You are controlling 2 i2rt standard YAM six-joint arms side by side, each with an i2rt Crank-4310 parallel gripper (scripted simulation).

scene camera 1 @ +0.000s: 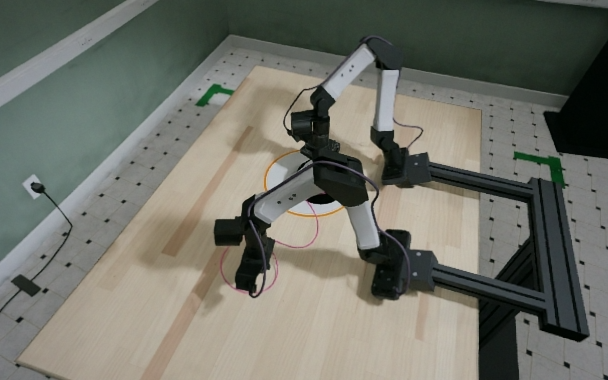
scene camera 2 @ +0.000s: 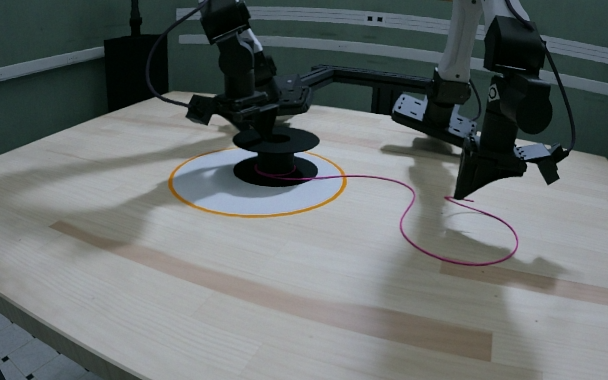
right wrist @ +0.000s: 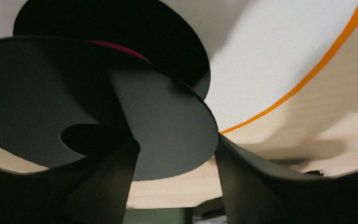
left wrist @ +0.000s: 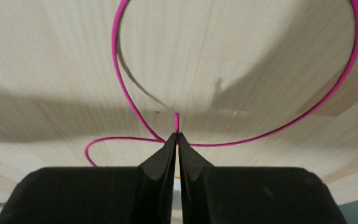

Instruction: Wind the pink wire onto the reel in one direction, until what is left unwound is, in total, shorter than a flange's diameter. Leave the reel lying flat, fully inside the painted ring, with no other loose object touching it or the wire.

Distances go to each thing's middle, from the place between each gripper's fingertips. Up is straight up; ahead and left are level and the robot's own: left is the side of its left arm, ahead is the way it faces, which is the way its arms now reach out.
My right gripper is now 5 cm to the right of the black reel point(scene camera 2: 276, 158), 3 cm above it and 2 cm short of it.
My left hand point(scene camera 2: 456, 199) is 110 mm past the black reel, 350 mm to the left of it and 10 mm above it.
